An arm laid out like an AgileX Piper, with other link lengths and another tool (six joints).
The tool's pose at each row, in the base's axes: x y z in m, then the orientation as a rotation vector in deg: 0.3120, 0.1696, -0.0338, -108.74, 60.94, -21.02; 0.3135, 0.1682, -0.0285, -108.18, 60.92, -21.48; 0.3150, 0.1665, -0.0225, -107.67, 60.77, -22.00; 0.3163, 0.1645, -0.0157, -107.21, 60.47, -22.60; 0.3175, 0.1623, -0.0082, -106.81, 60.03, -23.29; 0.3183, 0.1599, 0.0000, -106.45, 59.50, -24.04; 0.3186, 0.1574, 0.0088, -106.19, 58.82, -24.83; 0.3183, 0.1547, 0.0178, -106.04, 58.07, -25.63; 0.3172, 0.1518, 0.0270, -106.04, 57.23, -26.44
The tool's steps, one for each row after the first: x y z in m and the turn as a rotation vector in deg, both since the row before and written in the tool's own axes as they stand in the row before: 0.0011, -0.0048, -0.0028, 0.59, 0.22, 0.06; 0.0013, -0.0054, -0.0033, 0.62, 0.20, -0.06; 0.0013, -0.0059, -0.0039, 0.65, 0.19, -0.20; 0.0013, -0.0064, -0.0044, 0.68, 0.18, -0.34; 0.0012, -0.0068, -0.0051, 0.69, 0.19, -0.44; 0.0010, -0.0071, -0.0057, 0.67, 0.15, -0.58; 0.0008, -0.0070, -0.0062, 0.61, 0.13, -0.68; 0.0006, -0.0069, -0.0068, 0.52, 0.11, -0.80
